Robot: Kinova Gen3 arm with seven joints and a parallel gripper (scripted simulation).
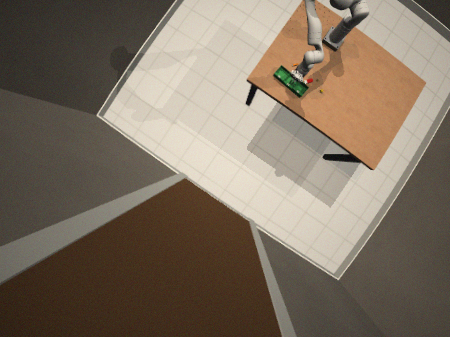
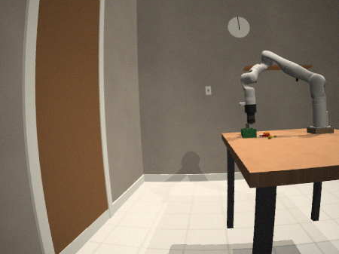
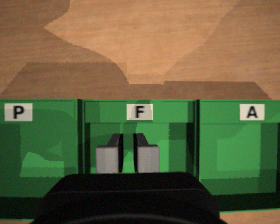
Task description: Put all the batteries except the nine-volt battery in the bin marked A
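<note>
The green bin strip is 10 mm behind my hand, 10 mm to the right of it and 10 mm below it. Also, from my hand: orange nine-volt battery 120 mm behind, 40 mm to the left, 30 mm below; orange cylindrical battery 140 mm behind, 40 mm to the right, 30 mm below; red thing 80 mm behind, 100 mm to the left, 30 mm below.
</note>
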